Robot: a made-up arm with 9 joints. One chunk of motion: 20 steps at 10 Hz.
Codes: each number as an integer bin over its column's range. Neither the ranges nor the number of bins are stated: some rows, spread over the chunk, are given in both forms.
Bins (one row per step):
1: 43 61 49 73 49 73 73 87 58
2: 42 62 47 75 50 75 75 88 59
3: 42 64 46 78 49 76 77 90 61
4: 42 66 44 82 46 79 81 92 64
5: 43 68 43 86 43 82 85 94 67
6: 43 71 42 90 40 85 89 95 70
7: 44 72 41 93 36 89 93 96 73
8: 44 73 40 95 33 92 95 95 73
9: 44 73 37 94 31 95 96 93 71
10: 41 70 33 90 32 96 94 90 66
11: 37 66 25 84 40 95 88 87 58
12: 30 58 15 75 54 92 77 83 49
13: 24 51 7 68 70 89 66 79 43
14: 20 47 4 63 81 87 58 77 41
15: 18 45 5 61 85 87 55 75 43
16: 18 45 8 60 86 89 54 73 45
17: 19 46 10 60 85 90 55 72 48
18: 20 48 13 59 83 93 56 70 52
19: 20 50 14 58 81 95 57 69 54
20: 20 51 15 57 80 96 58 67 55
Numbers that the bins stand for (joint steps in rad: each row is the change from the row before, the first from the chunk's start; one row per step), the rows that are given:
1: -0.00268 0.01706 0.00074 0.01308 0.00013 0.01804 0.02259 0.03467 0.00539
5: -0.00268 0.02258 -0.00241 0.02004 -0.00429 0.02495 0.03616 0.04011 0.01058
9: -0.00211 0.02652 -0.00557 0.02432 -0.01314 0.03493 0.04861 0.03933 0.01288
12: -0.01003 0.01470 -0.01712 0.01415 0.00382 0.03263 0.02711 0.03156 0.00021
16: -0.01682 0.00445 -0.02080 0.00612 0.02741 0.03032 0.00109 0.02378 -0.00209
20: -0.01569 0.00918 -0.01712 0.00452 0.02299 0.03570 0.00562 0.01911 0.00367
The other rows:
2: -0.00324 0.01785 -0.00031 0.01415 0.00087 0.01958 0.02485 0.03544 0.00597
3: -0.00324 0.01942 -0.00084 0.01576 0.00013 0.02034 0.02711 0.03700 0.00712
4: -0.00324 0.02100 -0.00189 0.01790 -0.00208 0.02265 0.03164 0.03856 0.00885
6: -0.00268 0.02494 -0.00294 0.02218 -0.00651 0.02725 0.04069 0.04089 0.01230
7: -0.00211 0.02573 -0.00346 0.02379 -0.00945 0.03032 0.04521 0.04167 0.01403
8: -0.00211 0.02652 -0.00399 0.02486 -0.01167 0.03263 0.04747 0.04089 0.01403
10: -0.00381 0.02415 -0.00767 0.02218 -0.01240 0.03570 0.04634 0.03700 0.01000
11: -0.00607 0.02100 -0.01187 0.01897 -0.00651 0.03493 0.03956 0.03467 0.00539
13: -0.01342 0.00918 -0.02132 0.01040 0.01562 0.03032 0.01467 0.02844 -0.00324
14: -0.01569 0.00603 -0.02290 0.00773 0.02373 0.02879 0.00562 0.02689 -0.00439
15: -0.01682 0.00445 -0.02237 0.00666 0.02668 0.02879 0.00222 0.02533 -0.00324
17: -0.01625 0.00524 -0.01975 0.00612 0.02668 0.03109 0.00222 0.02300 -0.00036
18: -0.01569 0.00682 -0.01817 0.00559 0.02520 0.03339 0.00335 0.02144 0.00194
19: -0.01569 0.00839 -0.01765 0.00505 0.02373 0.03493 0.00448 0.02067 0.00309

